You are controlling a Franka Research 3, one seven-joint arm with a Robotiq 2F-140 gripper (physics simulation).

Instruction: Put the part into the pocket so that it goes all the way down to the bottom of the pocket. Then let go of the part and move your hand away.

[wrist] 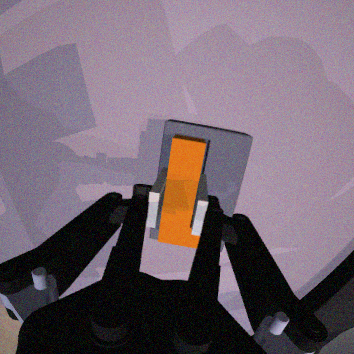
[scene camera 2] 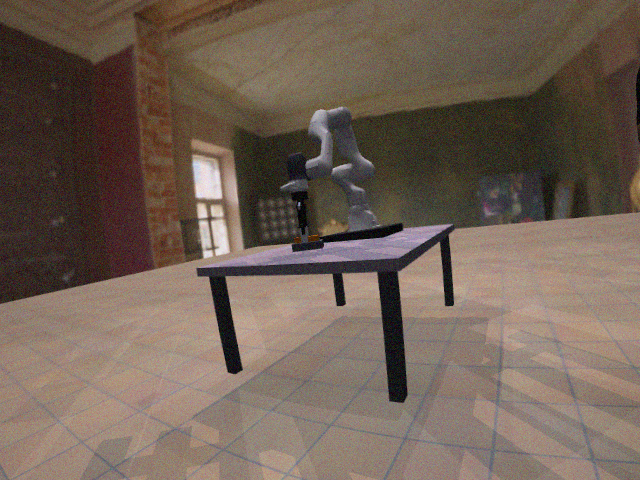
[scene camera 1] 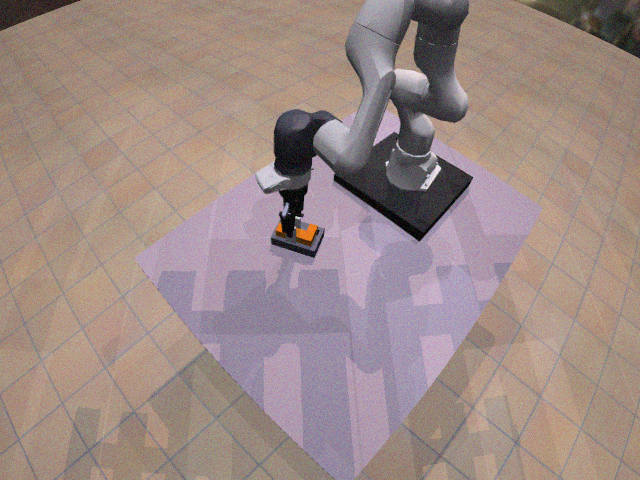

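Observation:
The orange part point(scene camera 1: 307, 234) point(scene camera 2: 313, 238) point(wrist: 188, 159) is a long bar, held level over the dark grey block point(scene camera 1: 294, 246) point(scene camera 2: 308, 246) point(wrist: 230, 156). My gripper point(scene camera 1: 293, 228) point(scene camera 2: 303, 237) point(wrist: 181, 183) points down and is shut on the middle of the part, one finger on each long side. The part's top stands clearly above the block's rim in both scene views. In the wrist view a thin dark strip of the pocket shows along the part's right side, and the part's near end covers the block's near edge. The part's underside and the pocket floor are hidden.
The block sits on the purple table top point(scene camera 1: 242, 217) point(scene camera 2: 356, 253). The arm's black base plate point(scene camera 1: 379, 204) point(scene camera 2: 385, 230) lies behind and to the right of the block. Shadows fall across the table.

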